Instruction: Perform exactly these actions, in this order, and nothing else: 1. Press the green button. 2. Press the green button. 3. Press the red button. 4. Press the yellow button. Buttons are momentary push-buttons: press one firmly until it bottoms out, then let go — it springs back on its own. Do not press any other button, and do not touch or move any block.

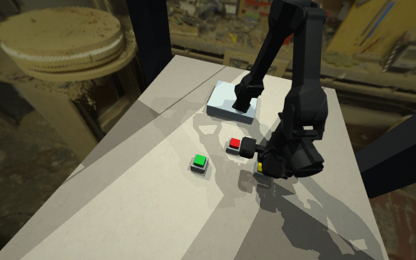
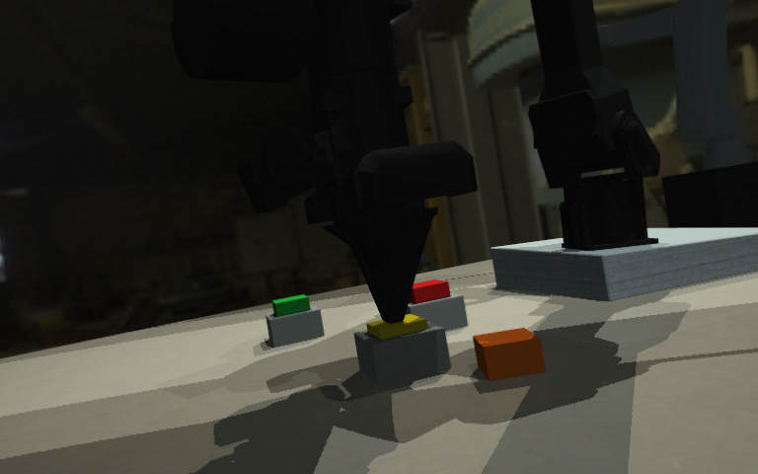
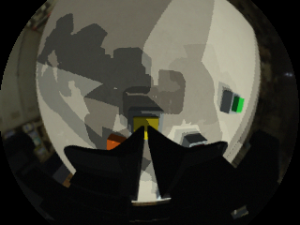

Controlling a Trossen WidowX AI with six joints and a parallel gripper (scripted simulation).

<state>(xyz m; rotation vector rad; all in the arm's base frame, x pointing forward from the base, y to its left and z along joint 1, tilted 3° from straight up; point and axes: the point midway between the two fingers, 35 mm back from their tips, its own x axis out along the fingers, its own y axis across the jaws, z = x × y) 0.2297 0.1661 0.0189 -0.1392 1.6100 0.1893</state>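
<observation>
The yellow button lies 1 cm below my gripper tip. The rest, counted from my gripper tip: orange block (6 cm behind, 4 cm to the left, 2 cm below); red button (12 cm to the right, 4 cm behind); green button (19 cm to the right, 8 cm ahead).
</observation>
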